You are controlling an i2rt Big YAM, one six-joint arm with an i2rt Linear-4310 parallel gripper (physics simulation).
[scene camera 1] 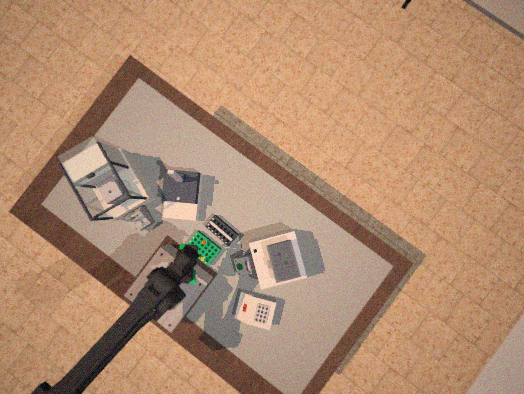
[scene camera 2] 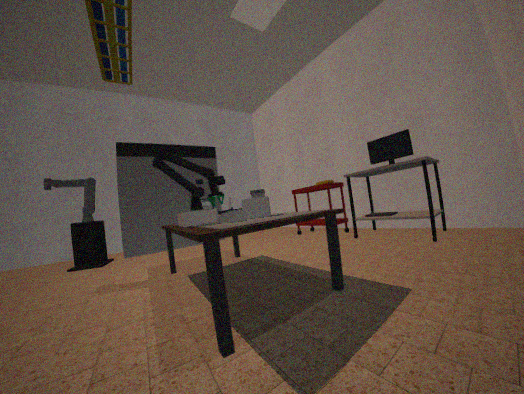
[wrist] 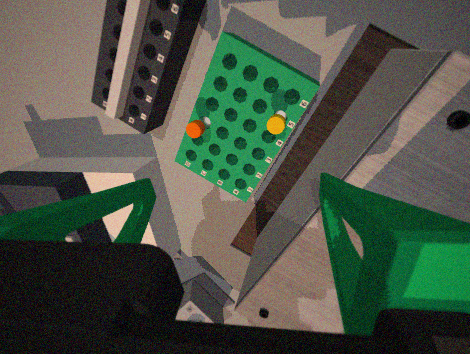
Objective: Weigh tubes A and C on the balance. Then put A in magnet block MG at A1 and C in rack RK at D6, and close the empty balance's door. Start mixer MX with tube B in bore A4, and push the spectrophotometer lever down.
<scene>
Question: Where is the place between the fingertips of my gripper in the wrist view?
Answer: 231,185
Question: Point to a glass-box balance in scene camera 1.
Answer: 107,182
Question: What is my gripper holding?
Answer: Nothing.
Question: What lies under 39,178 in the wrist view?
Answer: A grey-and-white spectrophotometer.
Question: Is my gripper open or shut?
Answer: Open.
</scene>
